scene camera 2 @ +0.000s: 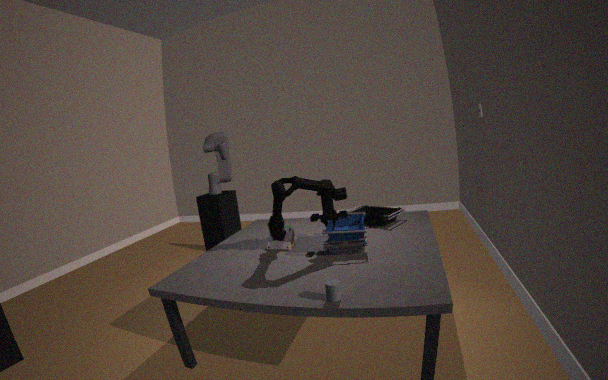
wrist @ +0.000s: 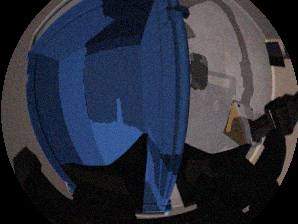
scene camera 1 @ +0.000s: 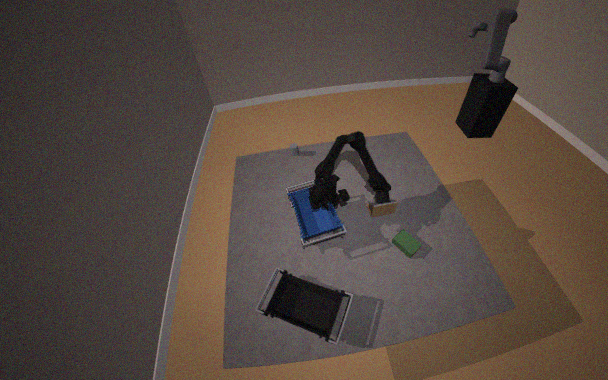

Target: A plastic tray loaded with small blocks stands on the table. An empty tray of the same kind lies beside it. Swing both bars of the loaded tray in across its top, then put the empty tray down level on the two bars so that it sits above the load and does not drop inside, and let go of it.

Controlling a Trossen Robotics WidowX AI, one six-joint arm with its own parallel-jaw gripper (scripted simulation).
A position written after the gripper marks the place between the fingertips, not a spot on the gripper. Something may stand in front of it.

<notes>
In view: the gripper (wrist: 154, 136) and a blue tray (scene camera 1: 312, 223).
The blue tray shows as well in scene camera 2 (scene camera 2: 349, 229) and in the wrist view (wrist: 95, 83).
</notes>
